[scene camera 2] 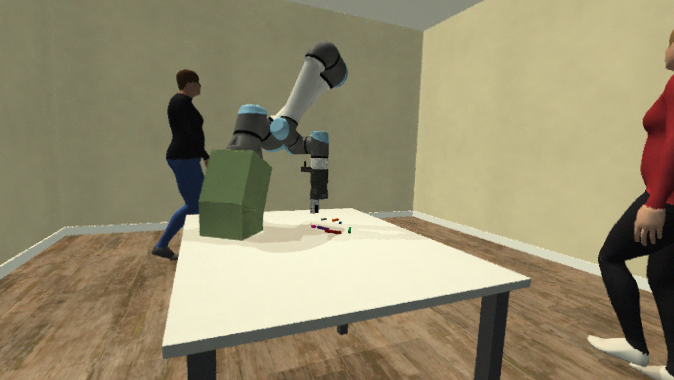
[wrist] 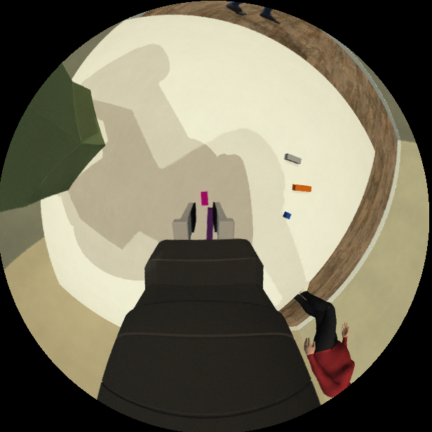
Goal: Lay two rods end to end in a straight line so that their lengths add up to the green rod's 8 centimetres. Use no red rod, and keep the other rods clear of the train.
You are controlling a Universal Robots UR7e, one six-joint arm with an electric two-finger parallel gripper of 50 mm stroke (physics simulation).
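Places are measured from the arm's base along level axes (x back, y left, z down), in metres.
Pixels of known places: gripper, fingertip midpoint: (scene camera 2: pixel 314 213); arm's base, link origin: (scene camera 2: pixel 243 158).
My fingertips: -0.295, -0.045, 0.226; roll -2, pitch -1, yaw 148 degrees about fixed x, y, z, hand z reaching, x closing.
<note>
Ahead of a thing's pixels: the offset from my fingertips to its top centre, as dx, dy, dz.
A short magenta rod @(+0.002, +0.002, +0.054) (scene camera 2: pixel 313 226) (wrist: pixel 204 198) lies on the table near one end of the purple rod @(-0.029, -0.034, +0.054) (scene camera 2: pixel 323 228) (wrist: pixel 210 225). In the wrist view they lie nearly end to end, with a slight sideways offset and a tiny gap. My gripper (scene camera 2: pixel 314 212) (wrist: pixel 204 211) is partly open and empty, pointing down above the rods; its body hides the purple rod's other end in the wrist view. The green rod @(-0.131, -0.087, +0.054) (scene camera 2: pixel 349 230) lies to the right in the scene view. The red rod @(-0.050, -0.103, +0.054) (scene camera 2: pixel 333 231) lies close to the purple rod; whether they touch I cannot tell.
A grey rod @(-0.088, +0.144, +0.054) (scene camera 2: pixel 324 219) (wrist: pixel 293 158), an orange rod @(-0.136, +0.115, +0.054) (scene camera 2: pixel 335 220) (wrist: pixel 302 188) and a small blue piece @(-0.141, +0.056, +0.054) (scene camera 2: pixel 340 222) (wrist: pixel 287 215) lie apart from the purple rod. A green block-shaped pedestal (scene camera 2: pixel 225 195) (wrist: pixel 45 145) stands at the left. Two people stand beyond the table.
</note>
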